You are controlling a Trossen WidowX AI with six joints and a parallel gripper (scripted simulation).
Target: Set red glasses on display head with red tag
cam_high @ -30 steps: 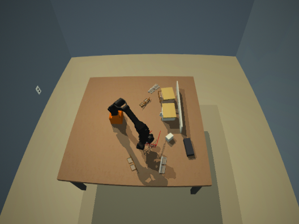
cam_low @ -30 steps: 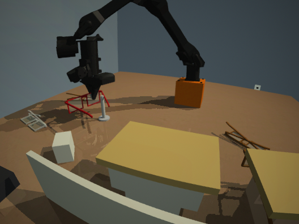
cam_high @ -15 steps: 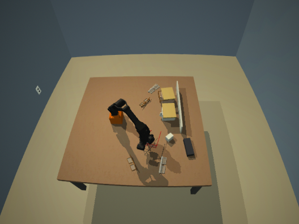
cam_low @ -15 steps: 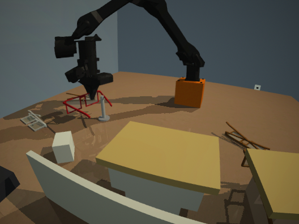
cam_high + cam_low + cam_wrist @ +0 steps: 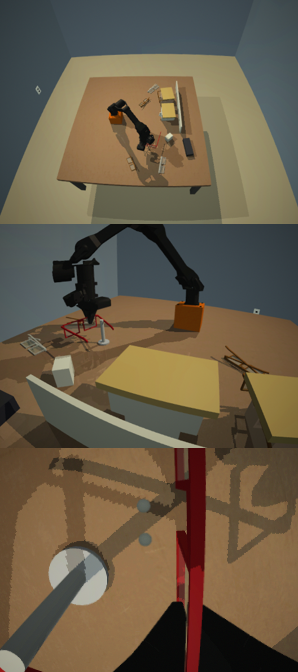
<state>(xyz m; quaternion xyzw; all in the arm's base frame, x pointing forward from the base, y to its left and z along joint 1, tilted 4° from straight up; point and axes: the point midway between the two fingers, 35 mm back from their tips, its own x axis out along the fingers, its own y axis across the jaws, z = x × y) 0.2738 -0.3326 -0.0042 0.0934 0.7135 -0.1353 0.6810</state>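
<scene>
My gripper tip is 6 cm to the right of the grey post, 3 cm above it and 1 cm short of it. Round my gripper tip: white cube: 22 cm ahead, 8 cm to the left, 3 cm below; then black box: 38 cm ahead, 4 cm below, 3 cm to the right; then tall white panel: 43 cm to the left, 36 cm ahead.
</scene>
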